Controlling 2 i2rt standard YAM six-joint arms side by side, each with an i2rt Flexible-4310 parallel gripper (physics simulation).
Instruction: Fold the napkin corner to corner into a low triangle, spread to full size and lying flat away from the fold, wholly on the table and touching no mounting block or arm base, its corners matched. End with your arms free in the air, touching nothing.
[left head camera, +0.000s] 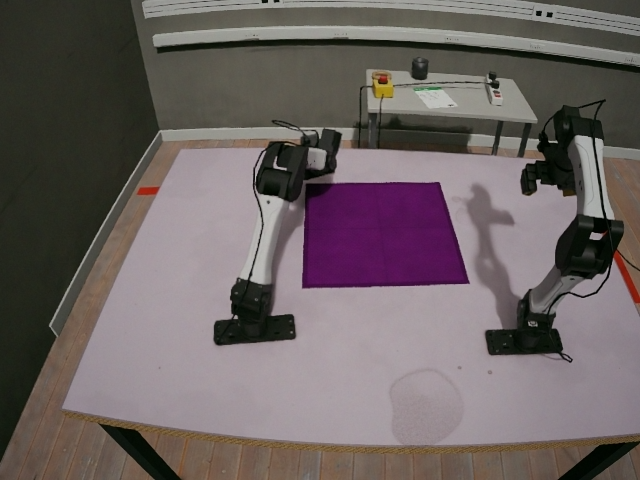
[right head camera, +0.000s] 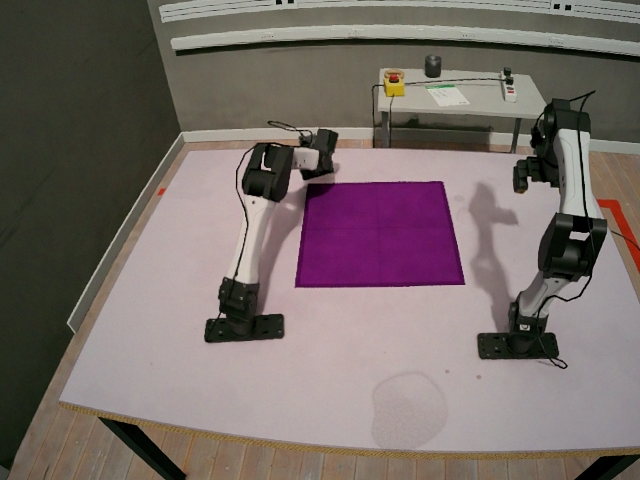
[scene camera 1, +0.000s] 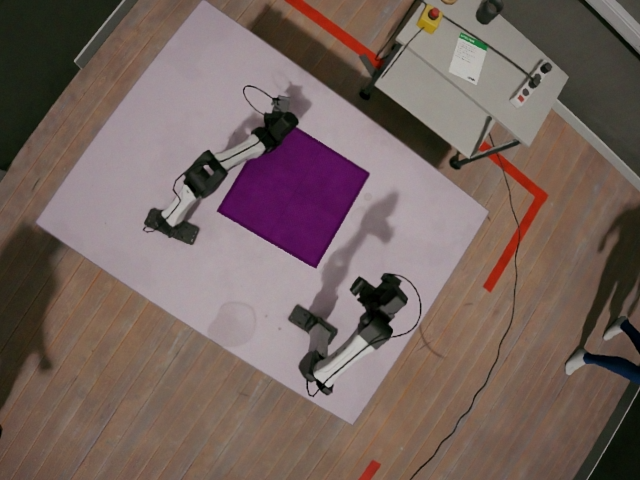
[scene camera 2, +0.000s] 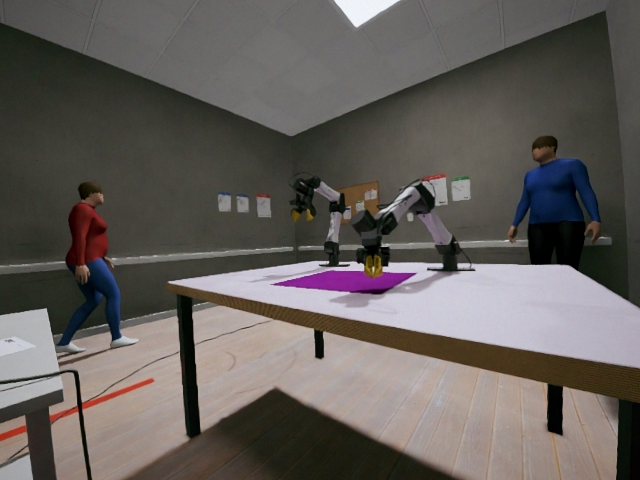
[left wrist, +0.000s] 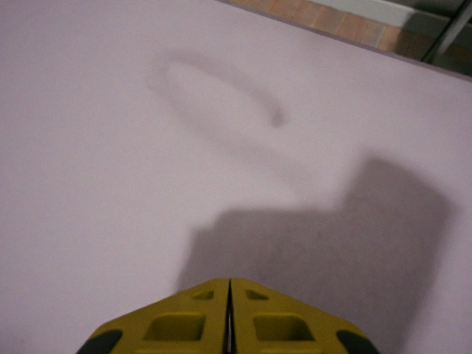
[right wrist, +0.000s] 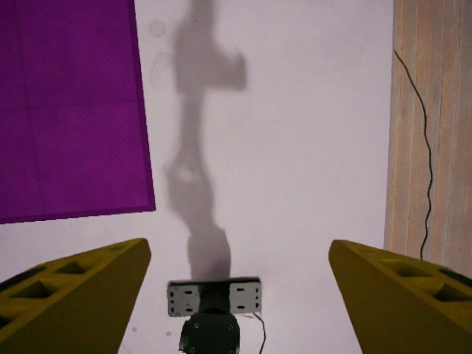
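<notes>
The purple napkin (left head camera: 382, 237) (right head camera: 379, 237) (scene camera 1: 299, 198) (scene camera 2: 330, 281) (right wrist: 75, 155) lies unfolded and flat as a square on the table between the two arms, with faint crease lines across its middle. My left gripper (scene camera 2: 373, 275) (left wrist: 229, 292) is shut with its fingertips together and empty, a little above the table at the napkin's far left corner in the head views. That corner lies flat below it in scene camera 2. My right gripper (left head camera: 547, 191) (scene camera 2: 302, 214) (right wrist: 239, 247) is wide open and empty, high above the table to the right of the napkin.
The left mounting block (left head camera: 281, 327) (right head camera: 271, 326) (scene camera 1: 187, 232) and the right mounting block (left head camera: 498, 342) (right head camera: 491, 345) (scene camera 1: 300, 315) stand nearer the table's front edge than the napkin. A grey side table (left head camera: 398, 105) (scene camera 1: 423, 82) stands beyond the table's back edge. Two people stand in scene camera 2.
</notes>
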